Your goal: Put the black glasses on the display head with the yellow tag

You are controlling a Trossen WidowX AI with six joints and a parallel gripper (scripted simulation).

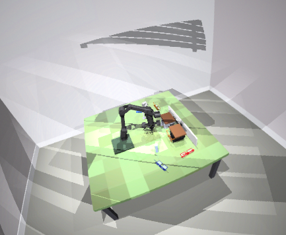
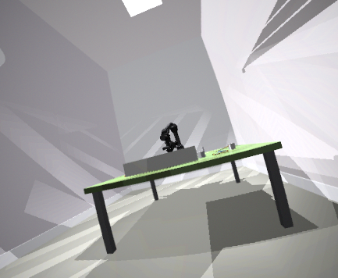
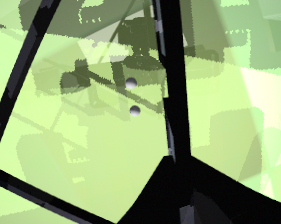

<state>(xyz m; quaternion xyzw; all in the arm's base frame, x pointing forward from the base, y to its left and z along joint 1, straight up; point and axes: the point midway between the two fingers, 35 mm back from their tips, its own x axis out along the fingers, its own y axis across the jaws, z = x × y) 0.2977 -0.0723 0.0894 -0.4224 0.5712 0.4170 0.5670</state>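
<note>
Right now the pale round disc is 31 cm to the left of my gripper tip, 5 cm below it and 1 cm ahead of it. From my gripper tip the other things lie so: blue item: 47 cm to the left, 7 cm below; then grey wall panel: 32 cm ahead, 5 cm to the right, 2 cm below.
</note>
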